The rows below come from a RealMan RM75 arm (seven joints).
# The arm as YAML. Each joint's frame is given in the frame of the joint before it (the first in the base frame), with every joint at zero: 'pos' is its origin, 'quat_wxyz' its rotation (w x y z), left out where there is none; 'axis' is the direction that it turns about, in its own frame. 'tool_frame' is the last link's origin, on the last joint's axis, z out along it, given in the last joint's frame.
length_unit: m
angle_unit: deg
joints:
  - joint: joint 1
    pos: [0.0, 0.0, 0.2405]
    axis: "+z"
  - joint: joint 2
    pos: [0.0, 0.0, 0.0]
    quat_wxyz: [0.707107, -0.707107, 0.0, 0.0]
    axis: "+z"
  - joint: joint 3
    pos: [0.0, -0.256, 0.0]
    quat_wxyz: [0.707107, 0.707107, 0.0, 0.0]
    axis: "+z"
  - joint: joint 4
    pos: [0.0, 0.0, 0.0]
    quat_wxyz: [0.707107, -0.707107, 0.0, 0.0]
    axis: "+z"
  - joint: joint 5
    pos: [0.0, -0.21, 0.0]
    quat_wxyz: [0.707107, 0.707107, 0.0, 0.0]
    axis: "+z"
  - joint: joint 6
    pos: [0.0, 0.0, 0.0]
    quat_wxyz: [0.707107, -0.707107, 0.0, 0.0]
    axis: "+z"
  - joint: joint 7
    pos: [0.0, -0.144, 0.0]
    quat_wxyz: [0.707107, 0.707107, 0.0, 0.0]
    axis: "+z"
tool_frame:
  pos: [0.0, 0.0, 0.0]
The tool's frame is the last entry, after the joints.
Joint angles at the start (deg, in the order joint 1, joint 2, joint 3, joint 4, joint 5, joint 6, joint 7): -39.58, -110.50, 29.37, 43.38, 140.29, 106.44, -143.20
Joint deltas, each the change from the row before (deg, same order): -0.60, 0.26, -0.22, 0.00, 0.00, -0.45, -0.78; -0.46, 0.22, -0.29, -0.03, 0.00, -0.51, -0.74; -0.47, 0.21, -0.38, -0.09, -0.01, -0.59, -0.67; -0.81, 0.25, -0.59, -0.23, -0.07, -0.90, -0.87; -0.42, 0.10, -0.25, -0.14, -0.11, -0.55, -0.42; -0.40, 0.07, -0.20, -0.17, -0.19, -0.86, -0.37; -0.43, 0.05, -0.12, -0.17, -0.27, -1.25, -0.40; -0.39, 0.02, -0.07, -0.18, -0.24, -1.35, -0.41; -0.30, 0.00, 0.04, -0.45, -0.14, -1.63, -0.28; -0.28, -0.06, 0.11, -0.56, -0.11, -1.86, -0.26
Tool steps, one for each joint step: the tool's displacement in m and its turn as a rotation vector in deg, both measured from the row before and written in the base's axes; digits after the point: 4 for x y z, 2 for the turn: 0.0024, 0.0043, 0.0023, 0.61, 0.17, 0.32; 0.0016, 0.0037, 0.0021, 0.68, 0.10, 0.47; 0.0016, 0.0039, 0.0020, 0.78, 0.02, 0.46; 0.0033, 0.0061, 0.0023, 1.13, -0.13, 0.49; 0.0019, 0.0033, 0.0009, 0.62, -0.10, 0.21; 0.0017, 0.0039, 0.0006, 0.87, -0.05, 0.22; 0.0017, 0.0049, 0.0006, 1.18, 0.05, 0.25; 0.0014, 0.0048, 0.0003, 1.19, 0.10, 0.32; 0.0002, 0.0044, -0.0008, 1.13, 0.22, 0.47; -0.0002, 0.0045, -0.0016, 1.16, 0.28, 0.56
